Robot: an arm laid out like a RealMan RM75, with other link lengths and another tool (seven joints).
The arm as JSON. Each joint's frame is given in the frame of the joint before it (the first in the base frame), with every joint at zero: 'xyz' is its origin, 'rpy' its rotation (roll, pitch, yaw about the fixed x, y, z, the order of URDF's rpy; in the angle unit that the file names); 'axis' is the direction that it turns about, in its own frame. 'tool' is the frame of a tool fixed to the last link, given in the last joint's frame.
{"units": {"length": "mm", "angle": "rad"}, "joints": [
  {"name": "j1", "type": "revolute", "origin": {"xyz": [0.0, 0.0, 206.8], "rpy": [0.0, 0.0, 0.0]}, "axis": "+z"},
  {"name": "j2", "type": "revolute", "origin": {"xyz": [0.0, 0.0, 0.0], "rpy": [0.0, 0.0, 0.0]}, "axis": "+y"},
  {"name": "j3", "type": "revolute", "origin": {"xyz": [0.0, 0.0, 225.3], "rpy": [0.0, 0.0, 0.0]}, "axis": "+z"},
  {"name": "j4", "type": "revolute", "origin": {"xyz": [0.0, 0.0, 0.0], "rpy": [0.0, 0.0, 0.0]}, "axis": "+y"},
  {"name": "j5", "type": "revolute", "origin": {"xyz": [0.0, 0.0, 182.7], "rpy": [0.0, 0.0, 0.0]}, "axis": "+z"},
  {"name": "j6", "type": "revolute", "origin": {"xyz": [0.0, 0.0, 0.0], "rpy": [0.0, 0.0, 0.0]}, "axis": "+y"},
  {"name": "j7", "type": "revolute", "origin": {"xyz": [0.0, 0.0, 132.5], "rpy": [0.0, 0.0, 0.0]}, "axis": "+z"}
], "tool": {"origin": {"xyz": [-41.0, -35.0, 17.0], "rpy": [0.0, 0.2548, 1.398]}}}
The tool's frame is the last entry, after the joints.
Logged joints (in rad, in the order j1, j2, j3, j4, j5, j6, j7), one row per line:
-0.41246 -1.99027 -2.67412 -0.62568 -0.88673 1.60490 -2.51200
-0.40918 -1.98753 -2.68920 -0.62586 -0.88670 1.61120 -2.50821
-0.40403 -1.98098 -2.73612 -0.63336 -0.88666 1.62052 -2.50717
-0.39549 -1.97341 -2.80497 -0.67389 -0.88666 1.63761 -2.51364
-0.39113 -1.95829 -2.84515 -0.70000 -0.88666 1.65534 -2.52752
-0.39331 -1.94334 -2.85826 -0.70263 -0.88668 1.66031 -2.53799
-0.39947 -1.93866 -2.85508 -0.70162 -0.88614 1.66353 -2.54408
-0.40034 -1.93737 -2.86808 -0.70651 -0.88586 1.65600 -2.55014
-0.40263 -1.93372 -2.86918 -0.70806 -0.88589 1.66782 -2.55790
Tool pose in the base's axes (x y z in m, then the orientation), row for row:
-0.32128 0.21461 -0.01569 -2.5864 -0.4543 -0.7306
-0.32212 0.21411 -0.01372 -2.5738 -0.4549 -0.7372
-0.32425 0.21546 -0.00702 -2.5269 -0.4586 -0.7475
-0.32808 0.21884 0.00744 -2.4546 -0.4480 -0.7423
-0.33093 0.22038 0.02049 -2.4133 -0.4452 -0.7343
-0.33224 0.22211 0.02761 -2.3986 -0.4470 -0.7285
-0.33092 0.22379 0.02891 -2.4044 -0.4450 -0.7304
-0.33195 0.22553 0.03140 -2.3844 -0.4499 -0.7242
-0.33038 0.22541 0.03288 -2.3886 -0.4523 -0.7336
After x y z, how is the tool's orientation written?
As a rotation vector, in radians.
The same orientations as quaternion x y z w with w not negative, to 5 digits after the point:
-0.92844 -0.16308 -0.26226 0.20643
-0.92635 -0.16373 -0.26533 0.21136
-0.91910 -0.16681 -0.27189 0.23131
-0.90895 -0.16590 -0.27488 0.26595
-0.90278 -0.16654 -0.27469 0.28598
-0.90057 -0.16783 -0.27352 0.29326
-0.90152 -0.16685 -0.27386 0.29055
-0.89825 -0.16949 -0.27282 0.29998
-0.89832 -0.17010 -0.27590 0.29660

